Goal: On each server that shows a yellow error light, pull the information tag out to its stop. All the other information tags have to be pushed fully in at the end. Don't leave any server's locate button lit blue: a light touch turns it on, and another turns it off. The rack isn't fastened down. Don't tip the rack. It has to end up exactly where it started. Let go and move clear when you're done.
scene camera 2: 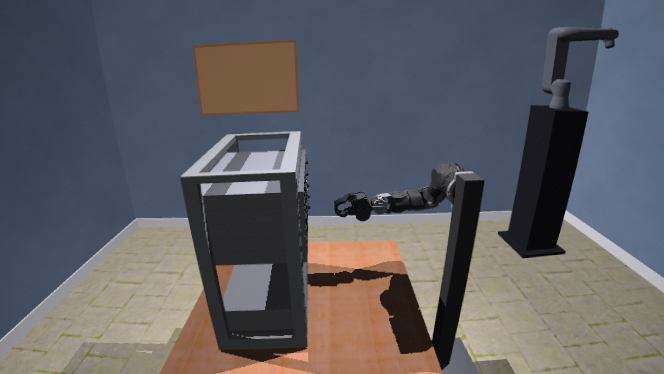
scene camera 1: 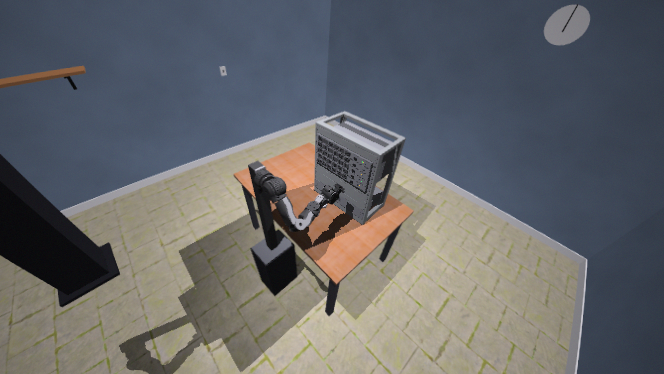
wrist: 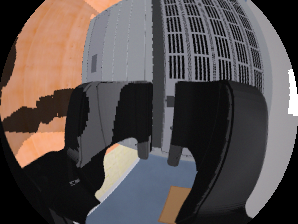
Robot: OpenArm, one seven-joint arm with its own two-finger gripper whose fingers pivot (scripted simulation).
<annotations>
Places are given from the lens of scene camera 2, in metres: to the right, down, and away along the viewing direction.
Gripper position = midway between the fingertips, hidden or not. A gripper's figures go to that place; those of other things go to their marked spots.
gripper [scene camera 2: 334, 206]: 0.01, 0.07, 1.25
black mounting post [scene camera 2: 468, 192]: 0.39, 0.02, 0.91
</annotations>
